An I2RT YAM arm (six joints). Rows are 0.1 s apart.
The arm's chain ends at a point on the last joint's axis. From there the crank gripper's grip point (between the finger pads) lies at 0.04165 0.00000 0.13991 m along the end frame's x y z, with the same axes.
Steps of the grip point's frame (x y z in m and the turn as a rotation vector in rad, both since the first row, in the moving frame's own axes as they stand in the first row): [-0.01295 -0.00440 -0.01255 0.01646 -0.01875 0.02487]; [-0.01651 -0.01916 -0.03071 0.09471 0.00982 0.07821]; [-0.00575 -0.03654 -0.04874 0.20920 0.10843 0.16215]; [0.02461 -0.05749 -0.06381 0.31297 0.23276 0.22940]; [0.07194 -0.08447 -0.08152 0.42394 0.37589 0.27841]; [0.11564 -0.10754 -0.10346 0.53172 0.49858 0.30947]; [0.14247 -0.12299 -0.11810 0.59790 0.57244 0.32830]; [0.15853 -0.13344 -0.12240 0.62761 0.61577 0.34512]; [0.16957 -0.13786 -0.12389 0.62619 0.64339 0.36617]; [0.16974 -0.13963 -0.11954 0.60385 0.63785 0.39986]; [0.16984 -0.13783 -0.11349 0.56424 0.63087 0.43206]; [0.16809 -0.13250 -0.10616 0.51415 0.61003 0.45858]
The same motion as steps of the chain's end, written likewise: [-0.01034 -0.00309 -0.01330 0.01646 -0.01875 0.02487]; [-0.01827 -0.00926 -0.02982 0.09471 0.00982 0.07821]; [-0.02228 -0.01602 -0.04113 0.20920 0.10843 0.16215]; [-0.00961 -0.02958 -0.04545 0.31297 0.23276 0.22940]; [0.01919 -0.05015 -0.04754 0.42394 0.37589 0.27841]; [0.04883 -0.06775 -0.05278 0.53172 0.49858 0.30947]; [0.06819 -0.08087 -0.05626 0.59790 0.57244 0.32830]; [0.08020 -0.09171 -0.05441 0.62761 0.61577 0.34512]; [0.08873 -0.09930 -0.05340 0.62619 0.64339 0.36617]; [0.08901 -0.10577 -0.05165 0.60385 0.63785 0.39986]; [0.08975 -0.11020 -0.04925 0.56424 0.63087 0.43206]; [0.09022 -0.11112 -0.04729 0.51415 0.61003 0.45858]
